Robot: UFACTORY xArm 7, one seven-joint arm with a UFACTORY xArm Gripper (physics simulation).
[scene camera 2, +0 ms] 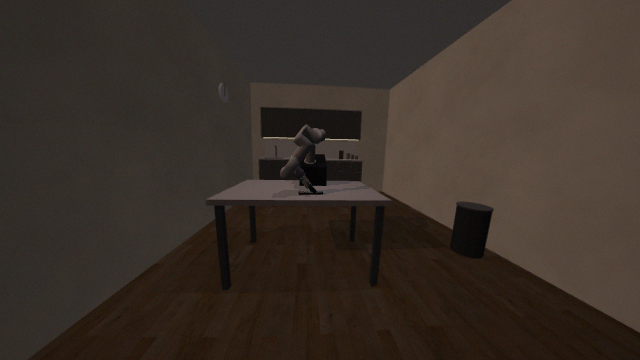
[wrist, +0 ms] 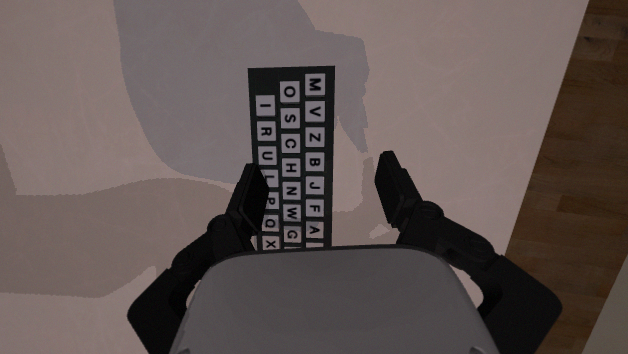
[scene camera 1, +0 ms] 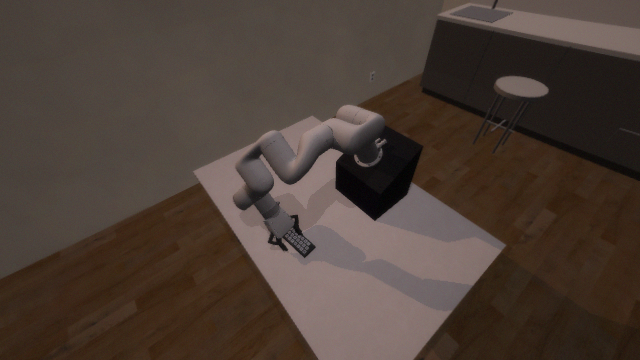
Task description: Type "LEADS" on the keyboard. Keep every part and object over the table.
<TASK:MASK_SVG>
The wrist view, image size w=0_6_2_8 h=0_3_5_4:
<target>my gripper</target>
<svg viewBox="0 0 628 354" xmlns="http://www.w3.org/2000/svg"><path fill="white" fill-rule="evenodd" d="M563 306L556 294L505 256L498 255L486 238L445 217L443 210L437 204L431 201L423 201L408 171L400 166L394 152L383 151L379 157L374 181L388 224L391 224L392 228L397 228L400 232L396 244L255 251L250 239L252 236L258 236L258 232L261 230L269 187L259 166L255 163L248 163L245 165L241 178L236 184L225 214L214 217L207 226L207 232L182 249L174 257L171 268L166 269L131 304L127 313L127 319L149 354L535 354L562 313ZM201 280L187 308L187 298L195 288L195 284ZM450 265L465 271L470 276L470 279L481 289L483 301L478 308L475 307L465 287Z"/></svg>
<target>dark keyboard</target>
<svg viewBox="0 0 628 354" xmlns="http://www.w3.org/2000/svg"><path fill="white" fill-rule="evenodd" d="M335 66L248 68L252 161L259 166L269 187L263 223L257 236L257 250L332 246Z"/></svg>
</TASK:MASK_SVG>
